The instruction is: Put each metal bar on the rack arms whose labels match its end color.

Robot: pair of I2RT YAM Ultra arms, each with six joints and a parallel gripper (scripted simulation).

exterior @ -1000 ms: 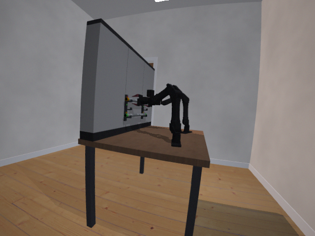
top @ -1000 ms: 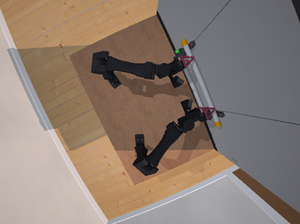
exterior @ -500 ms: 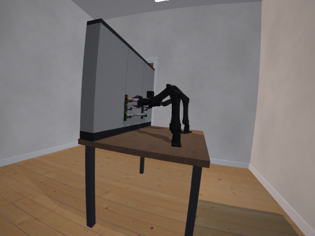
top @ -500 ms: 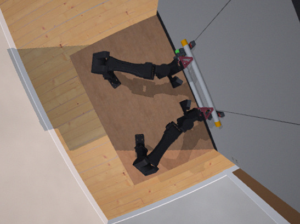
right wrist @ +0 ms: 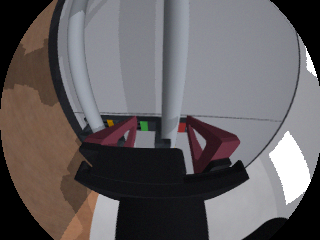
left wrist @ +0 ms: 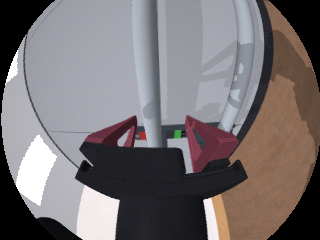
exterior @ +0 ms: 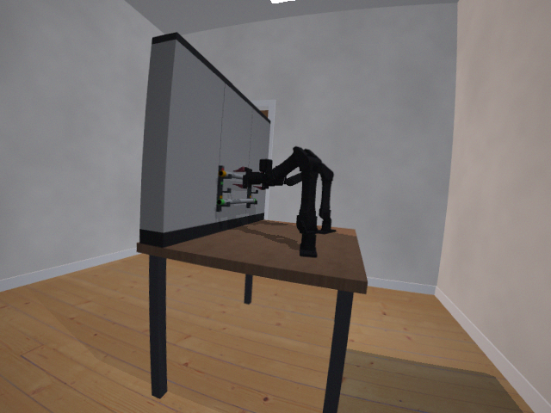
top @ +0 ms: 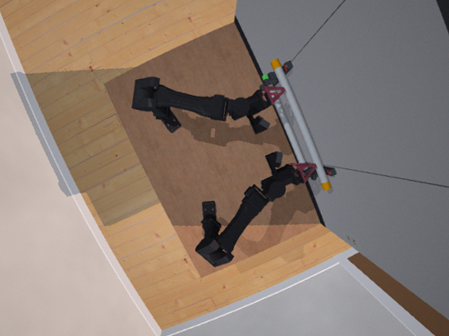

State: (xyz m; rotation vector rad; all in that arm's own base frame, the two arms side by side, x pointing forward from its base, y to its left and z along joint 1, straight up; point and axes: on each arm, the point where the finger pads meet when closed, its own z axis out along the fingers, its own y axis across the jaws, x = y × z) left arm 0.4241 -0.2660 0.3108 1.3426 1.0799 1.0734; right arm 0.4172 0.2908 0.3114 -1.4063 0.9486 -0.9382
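Right now the green-ended bar is 140 mm to the right of my left hand, 140 mm below it and 30 mm ahead of it. Also, from my left hand: metal bar 150 mm to the right, 30 mm ahead, 10 mm above; then grey wall panel 130 mm ahead, 120 mm to the right, 110 mm above.
Now: the green-ended bar 160 mm to the left of my right hand, 140 mm below it and 20 mm ahead of it. From my right hand the other things lie so: metal bar: 150 mm to the left, 20 mm ahead, 10 mm above; grey wall panel: 180 mm to the left, 120 mm ahead, 110 mm above.
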